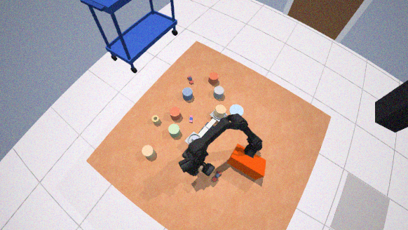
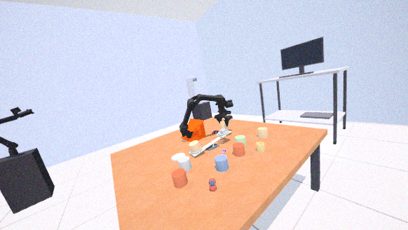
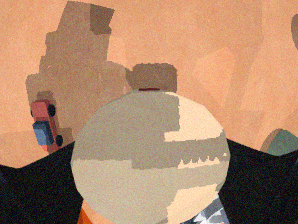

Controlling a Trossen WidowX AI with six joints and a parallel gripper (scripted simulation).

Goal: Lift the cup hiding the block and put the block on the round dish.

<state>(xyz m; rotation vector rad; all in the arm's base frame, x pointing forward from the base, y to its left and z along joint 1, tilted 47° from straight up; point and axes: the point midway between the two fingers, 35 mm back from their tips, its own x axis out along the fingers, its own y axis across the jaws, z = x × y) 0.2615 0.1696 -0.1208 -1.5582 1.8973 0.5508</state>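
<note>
My gripper tip is 47 cm to the left of the pale blue round dish, 8 cm above it and 7 cm past it. From my gripper tip the other things lie so: small white balance: 25 cm to the right, 6 cm below, 6 cm ahead; then blue cup: 43 cm to the right, 31 cm ahead, 4 cm below; then green cup: 22 cm ahead, 15 cm to the right, 4 cm below.
</note>
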